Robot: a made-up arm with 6 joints.
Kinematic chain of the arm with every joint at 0, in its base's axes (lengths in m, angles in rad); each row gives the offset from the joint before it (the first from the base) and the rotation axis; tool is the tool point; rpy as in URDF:
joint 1: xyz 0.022 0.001 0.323 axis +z
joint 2: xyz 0.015 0 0.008 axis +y
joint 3: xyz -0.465 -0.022 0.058 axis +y
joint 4: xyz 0.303 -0.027 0.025 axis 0.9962 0 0.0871
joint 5: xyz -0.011 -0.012 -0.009 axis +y
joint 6: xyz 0.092 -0.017 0.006 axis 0.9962 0 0.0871
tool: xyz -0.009 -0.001 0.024 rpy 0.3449 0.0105 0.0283
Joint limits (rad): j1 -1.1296..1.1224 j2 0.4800..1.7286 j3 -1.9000..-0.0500 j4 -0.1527..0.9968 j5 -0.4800..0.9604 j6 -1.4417..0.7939
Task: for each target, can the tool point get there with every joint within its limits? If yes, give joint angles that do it. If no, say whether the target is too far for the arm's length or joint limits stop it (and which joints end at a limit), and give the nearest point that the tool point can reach.
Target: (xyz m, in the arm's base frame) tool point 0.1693 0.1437 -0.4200
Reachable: no: joint limits stop it (at a limit: joint 1, joint 2, joint 4) | nearest point 0.1453 0.1196 0.3993 | short by 0.820 m
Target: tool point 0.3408 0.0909 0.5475
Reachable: yes | joints 0.3768 1.5232 -0.8645 0.8746 0.7396 0.2137
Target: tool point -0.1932 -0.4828 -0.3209
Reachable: no: joint limits stop it (at a limit: joint 1, joint 2, joint 4, joint 6) | nearest point 0.0242 -0.2335 0.4086 | short by 0.801 m
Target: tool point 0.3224 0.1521 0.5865
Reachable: yes | joints 0.7793 1.4570 -0.7661 0.7767 -0.3018 0.4902
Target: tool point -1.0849 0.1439 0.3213
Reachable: no: too far | nearest point -0.3837 0.0534 0.9577 | short by 0.951 m
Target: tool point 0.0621 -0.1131 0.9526
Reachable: yes | joints -0.8040 0.9576 -1.5601 0.4013 0.5361 -0.5795
